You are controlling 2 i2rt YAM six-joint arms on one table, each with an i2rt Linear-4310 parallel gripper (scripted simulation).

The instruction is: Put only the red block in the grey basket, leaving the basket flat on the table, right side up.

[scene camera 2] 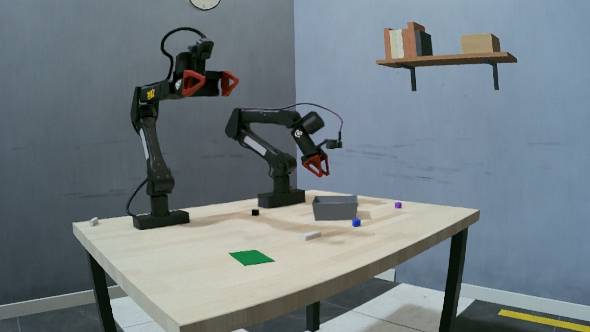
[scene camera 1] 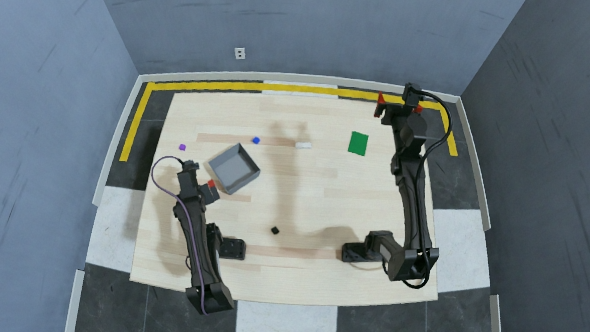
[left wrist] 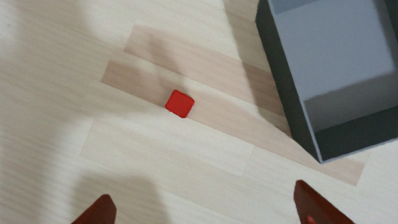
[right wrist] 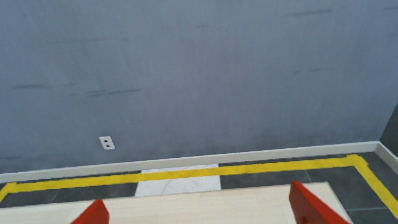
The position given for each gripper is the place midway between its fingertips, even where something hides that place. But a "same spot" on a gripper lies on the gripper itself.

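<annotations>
Right gripper: visible in scene camera 1 [394,94], in scene camera 2 and in the right wrist view; in the left wrist view the gripper is out of frame. The right gripper has one spot that is the same at [right wrist: 300,197] and [scene camera 2: 203,76]. A grey basket is visible in scene camera 2 [325,208], in scene camera 1 and in the left wrist view; in the right wrist view the basket is out of frame. On the grey basket, [scene camera 1: 235,167] and [left wrist: 342,39] are the same spot.
</annotations>
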